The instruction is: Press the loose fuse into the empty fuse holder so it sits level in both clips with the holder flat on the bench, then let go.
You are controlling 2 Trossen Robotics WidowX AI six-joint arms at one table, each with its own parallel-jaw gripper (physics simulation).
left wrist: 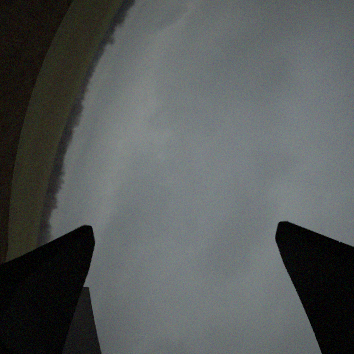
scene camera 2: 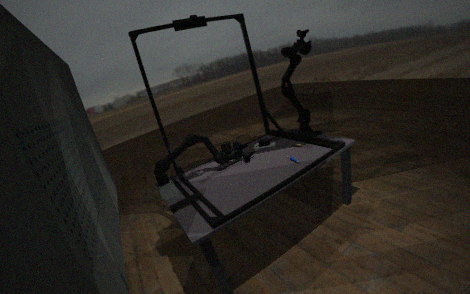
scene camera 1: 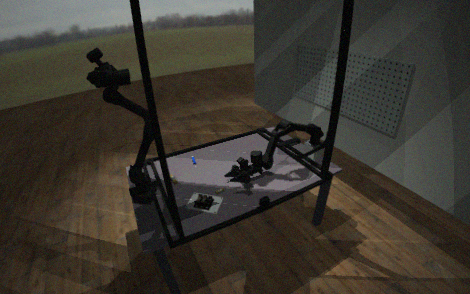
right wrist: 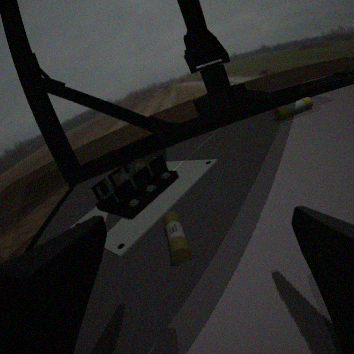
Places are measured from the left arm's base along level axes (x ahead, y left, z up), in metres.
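Pixels of known places: left gripper, fingertip midpoint: [left wrist: 187, 235] [scene camera 2: 309, 35] [scene camera 1: 104, 58]; right gripper, fingertip midpoint: [scene camera 2: 251, 148] [scene camera 1: 227, 178] [right wrist: 201, 222]; left arm's base at its link origin: [scene camera 2: 305, 129] [scene camera 1: 143, 190] [right wrist: 219, 90]; right arm's base at its link origin: [scene camera 2: 163, 183] [scene camera 1: 314, 142].
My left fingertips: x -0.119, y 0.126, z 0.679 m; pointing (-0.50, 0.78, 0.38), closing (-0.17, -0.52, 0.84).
Ahead of a thing's pixels: the offset from my left fingertips to its top centre. "*": to the spot under its first point.
The loose fuse @[0.718 m down, 0.521 m ahead, 0.028 m right] [right wrist: 177, 239] [scene camera 1: 220, 190], yellow with a white label, lies on the bench beside the pale plate [right wrist: 195, 172] [scene camera 1: 216, 207]. The black fuse holder @[* 0.712 m down, 0.470 m ahead, 0.106 m right] [right wrist: 137, 187] [scene camera 1: 204, 201] [scene camera 2: 264, 143] stands on that plate with upright dividers; its inside is too dark to tell the clips. My right gripper [right wrist: 201, 222] [scene camera 1: 231, 175] [scene camera 2: 247, 157] is open and empty, low over the bench; the fuse shows beyond and between its fingertips. My left gripper [left wrist: 187, 235] is open and empty, raised high at the left in scene camera 1, with sky between its fingers.
A second yellow fuse @[0.712 m down, 0.223 m ahead, 0.043 m left] [right wrist: 294, 108] [scene camera 1: 173, 179] [scene camera 2: 299, 145] lies farther off near the left arm's base. A blue cylinder @[0.718 m down, 0.297 m ahead, 0.244 m left] [scene camera 1: 193, 160] [scene camera 2: 293, 159] lies on the bench. A black frame [scene camera 1: 340, 90] [scene camera 2: 252, 70] rises from the bench. A small black block [scene camera 1: 264, 201] sits on its edge rail.
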